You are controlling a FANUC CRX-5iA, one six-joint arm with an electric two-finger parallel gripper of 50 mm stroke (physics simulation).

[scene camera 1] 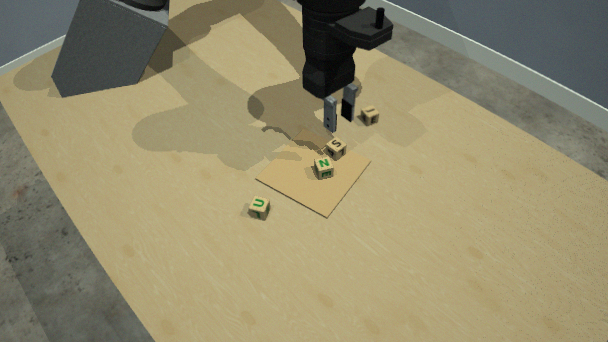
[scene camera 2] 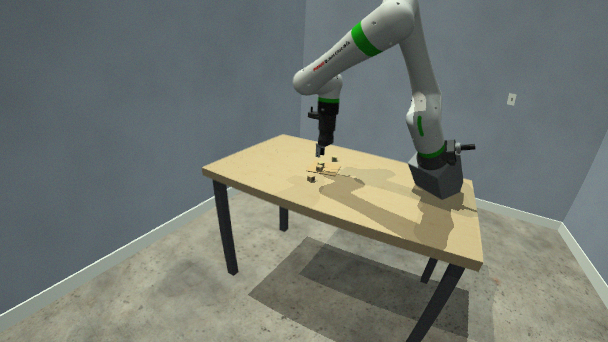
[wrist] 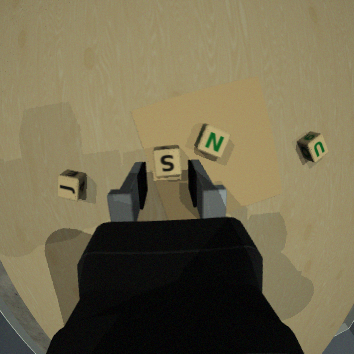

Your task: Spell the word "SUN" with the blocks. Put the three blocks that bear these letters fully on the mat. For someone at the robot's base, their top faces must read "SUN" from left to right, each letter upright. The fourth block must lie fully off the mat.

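Observation:
My gripper is open and empty above the S block. The S block lies near the mat's left edge in the wrist view, letter upright; I cannot tell whether its base is fully on the mat. The N block lies on the mat right of the S, turned slightly clockwise in the wrist view. The U block is off the mat at the right of the wrist view, its letter turned.
The fourth block, with a dark stroke like an I or J on top, lies off the mat at the left of the wrist view. The robot's dark base block stands on the table.

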